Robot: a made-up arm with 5 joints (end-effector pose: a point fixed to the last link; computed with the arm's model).
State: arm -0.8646 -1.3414 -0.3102 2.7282 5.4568
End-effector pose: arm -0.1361 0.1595 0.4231 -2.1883 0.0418 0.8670
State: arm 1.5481 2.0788 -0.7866 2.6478 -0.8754
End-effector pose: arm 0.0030 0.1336 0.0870 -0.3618 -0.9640 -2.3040
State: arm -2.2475 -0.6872 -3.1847 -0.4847 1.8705
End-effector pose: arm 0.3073 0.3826 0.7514 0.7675 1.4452 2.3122
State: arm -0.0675 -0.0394 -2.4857 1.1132 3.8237
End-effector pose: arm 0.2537 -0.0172 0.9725 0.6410 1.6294 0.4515
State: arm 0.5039 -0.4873 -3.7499 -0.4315 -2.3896
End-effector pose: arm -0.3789 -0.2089 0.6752 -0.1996 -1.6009 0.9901
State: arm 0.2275 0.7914 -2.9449 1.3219 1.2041
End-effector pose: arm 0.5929 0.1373 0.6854 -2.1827 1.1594 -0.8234
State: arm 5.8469 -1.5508 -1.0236 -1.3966 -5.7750
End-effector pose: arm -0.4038 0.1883 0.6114 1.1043 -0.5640 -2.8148
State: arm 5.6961 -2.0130 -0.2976 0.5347 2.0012
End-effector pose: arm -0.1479 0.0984 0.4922 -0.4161 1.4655 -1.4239
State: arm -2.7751 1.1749 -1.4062 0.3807 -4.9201
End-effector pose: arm -0.5112 -0.1962 0.0928 1.4528 2.6701 0.1731
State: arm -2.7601 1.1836 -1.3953 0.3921 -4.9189
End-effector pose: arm -0.5020 -0.2014 0.0857 1.4243 2.6614 0.2092
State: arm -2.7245 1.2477 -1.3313 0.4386 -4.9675
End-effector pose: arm -0.4559 -0.2020 0.0418 1.2533 2.5992 0.3944
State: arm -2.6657 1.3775 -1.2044 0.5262 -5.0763
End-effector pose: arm -0.3590 -0.1851 -0.0255 0.9246 2.4162 0.7033
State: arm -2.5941 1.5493 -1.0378 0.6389 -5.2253
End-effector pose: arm -0.2308 -0.1407 -0.0699 0.5414 2.0752 1.0001
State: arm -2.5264 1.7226 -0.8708 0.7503 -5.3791
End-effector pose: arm -0.1174 -0.0829 -0.0663 0.2401 1.6507 1.1853
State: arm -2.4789 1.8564 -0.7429 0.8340 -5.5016
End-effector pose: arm -0.0490 -0.0382 -0.0365 0.0768 1.2901 1.2566
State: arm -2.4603 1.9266 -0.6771 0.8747 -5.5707
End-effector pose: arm -0.0211 -0.0171 -0.0144 0.0171 1.0977 1.2636
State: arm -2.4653 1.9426 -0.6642 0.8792 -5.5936
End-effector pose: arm -0.0158 -0.0127 -0.0102 0.0070 1.0589 1.2469
